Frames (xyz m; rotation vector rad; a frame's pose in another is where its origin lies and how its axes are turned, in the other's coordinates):
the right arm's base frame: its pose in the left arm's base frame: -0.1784 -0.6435 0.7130 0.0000 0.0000 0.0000
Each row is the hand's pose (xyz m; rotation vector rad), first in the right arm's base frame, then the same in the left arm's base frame.
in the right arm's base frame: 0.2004 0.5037 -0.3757 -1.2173 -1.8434 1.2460
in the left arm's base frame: 0.0220 -0.1398 0.3373 -1.2173 -1.8434 1.2460
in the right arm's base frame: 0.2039 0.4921 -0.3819 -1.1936 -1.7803 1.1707
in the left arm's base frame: 0.0255 -0.1514 0.3311 -1.1936 -1.7803 1.1707
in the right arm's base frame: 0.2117 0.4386 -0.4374 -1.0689 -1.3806 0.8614
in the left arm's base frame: 0.0333 -0.2049 0.2756 -1.0689 -1.3806 0.8614
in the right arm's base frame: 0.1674 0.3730 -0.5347 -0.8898 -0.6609 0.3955
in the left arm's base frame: -0.0110 -0.2705 0.1783 -0.8898 -0.6609 0.3955
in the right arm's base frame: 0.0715 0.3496 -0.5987 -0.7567 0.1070 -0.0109
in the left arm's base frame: -0.1069 -0.2939 0.1143 -0.7567 0.1070 -0.0109
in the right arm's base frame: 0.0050 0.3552 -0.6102 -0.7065 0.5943 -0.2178
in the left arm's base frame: -0.1734 -0.2883 0.1028 -0.7065 0.5943 -0.2178
